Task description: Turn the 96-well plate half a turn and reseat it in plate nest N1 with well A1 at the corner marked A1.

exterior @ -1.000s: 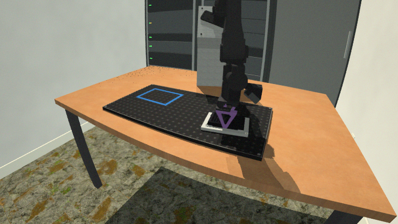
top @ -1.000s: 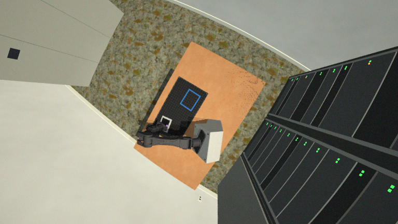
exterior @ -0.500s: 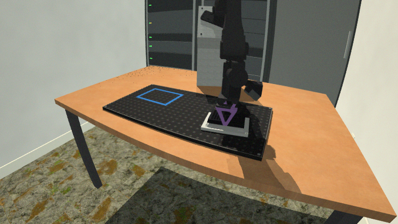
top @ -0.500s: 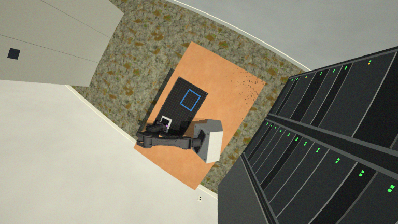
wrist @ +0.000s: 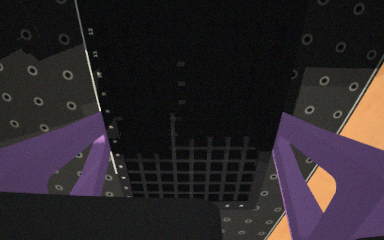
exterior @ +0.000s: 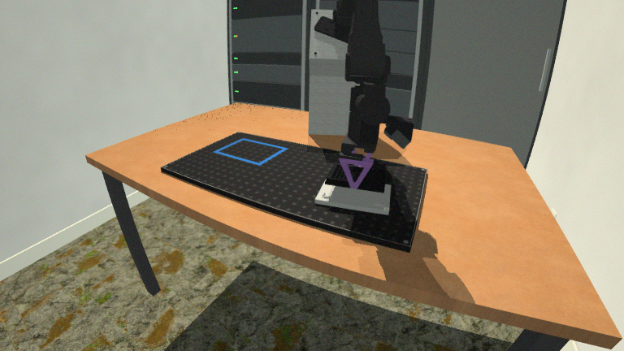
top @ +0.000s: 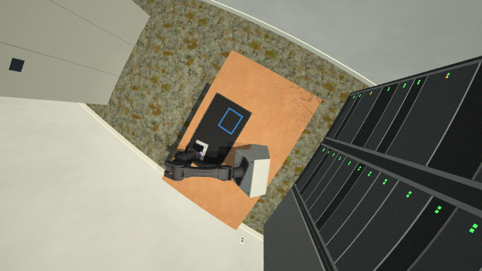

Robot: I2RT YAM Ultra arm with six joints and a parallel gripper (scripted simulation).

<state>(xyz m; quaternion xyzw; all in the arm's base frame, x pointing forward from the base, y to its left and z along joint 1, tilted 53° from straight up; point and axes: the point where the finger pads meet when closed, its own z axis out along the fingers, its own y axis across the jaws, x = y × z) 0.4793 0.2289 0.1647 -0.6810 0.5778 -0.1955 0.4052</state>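
The plate nest N1 is 5 cm below my hand. The rest, counted from my hand: black 96-well plate right at my hand; then A1 mark 9 cm to the left, 4 cm below, 2 cm ahead.
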